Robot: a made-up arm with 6 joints. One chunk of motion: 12 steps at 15 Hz.
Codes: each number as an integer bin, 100 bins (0 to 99) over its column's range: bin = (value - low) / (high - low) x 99, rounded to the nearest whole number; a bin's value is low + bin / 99 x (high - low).
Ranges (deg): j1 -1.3..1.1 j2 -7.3..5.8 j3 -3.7..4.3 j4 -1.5..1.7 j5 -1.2..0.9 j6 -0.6..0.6
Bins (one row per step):
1: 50 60 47 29 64 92
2: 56 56 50 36 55 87
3: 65 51 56 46 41 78
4: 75 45 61 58 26 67
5: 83 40 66 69 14 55
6: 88 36 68 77 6 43
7: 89 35 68 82 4 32
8: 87 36 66 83 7 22
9: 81 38 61 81 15 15
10: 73 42 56 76 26 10
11: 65 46 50 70 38 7
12: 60 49 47 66 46 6
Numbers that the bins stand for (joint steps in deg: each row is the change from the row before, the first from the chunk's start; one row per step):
1: -0.088 0.639 0.098 -0.563 0.158 0.515
2: 0.058 0.110 0.340 -0.336 -0.033 0.455
3: 0.276 -0.552 0.825 -0.013 -0.330 0.345
4: 0.518 -1.345 1.229 0.375 -0.648 0.212
5: 0.712 -2.007 1.633 0.730 -0.903 0.067
6: 0.833 -2.536 1.795 0.989 -1.073 -0.079
7: 0.858 -2.669 1.795 1.151 -1.115 -0.212
8: 0.809 -2.536 1.633 1.183 -1.052 -0.333
9: 0.664 -2.272 1.229 1.118 -0.882 -0.418
10: 0.470 -1.742 0.825 0.957 -0.648 -0.479
11: 0.276 -1.213 0.340 0.763 -0.394 -0.515
12: 0.155 -0.816 0.098 0.633 -0.224 -0.527

